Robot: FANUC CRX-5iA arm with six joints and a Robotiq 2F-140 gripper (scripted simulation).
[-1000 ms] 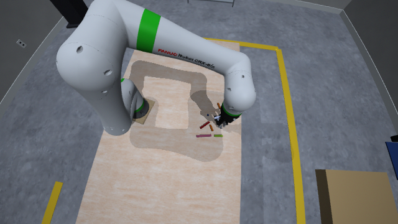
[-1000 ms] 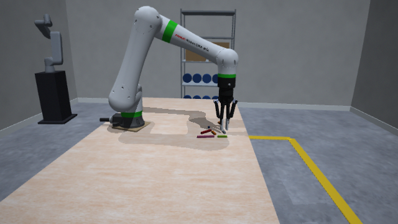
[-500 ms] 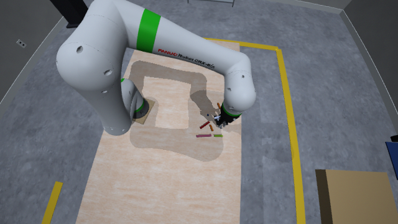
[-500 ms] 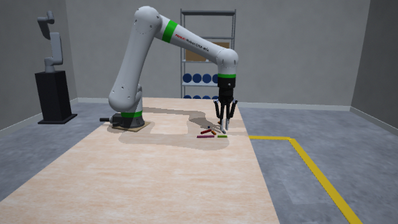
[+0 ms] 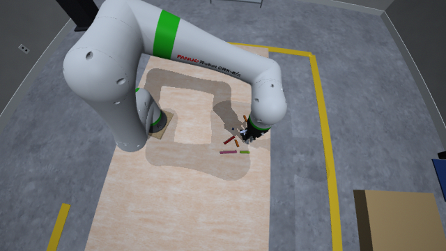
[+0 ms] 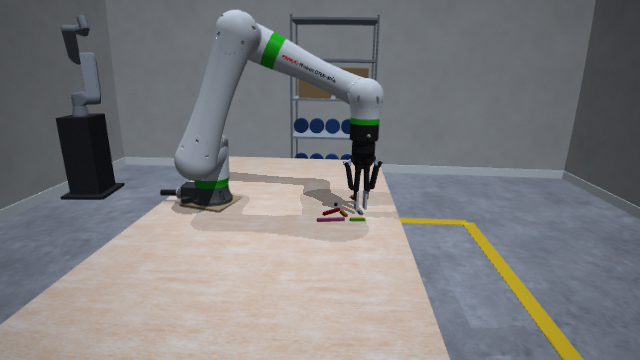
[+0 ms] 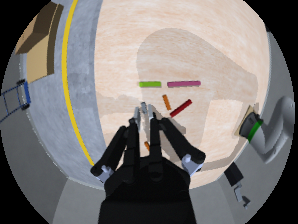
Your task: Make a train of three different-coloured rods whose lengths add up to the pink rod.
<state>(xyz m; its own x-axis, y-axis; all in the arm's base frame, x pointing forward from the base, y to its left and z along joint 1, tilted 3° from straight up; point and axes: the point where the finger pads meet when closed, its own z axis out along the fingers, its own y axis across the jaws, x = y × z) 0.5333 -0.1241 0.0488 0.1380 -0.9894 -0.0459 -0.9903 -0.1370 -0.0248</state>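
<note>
The grey rod is 5 cm below my hand. From my hand the other things lie so: lime rod 6 cm to the right, 5 cm below, 2 cm behind; then blue rod 8 cm behind, 7 cm to the left, 5 cm below; then red rod 10 cm behind, 5 cm below, 1 cm to the left.
</note>
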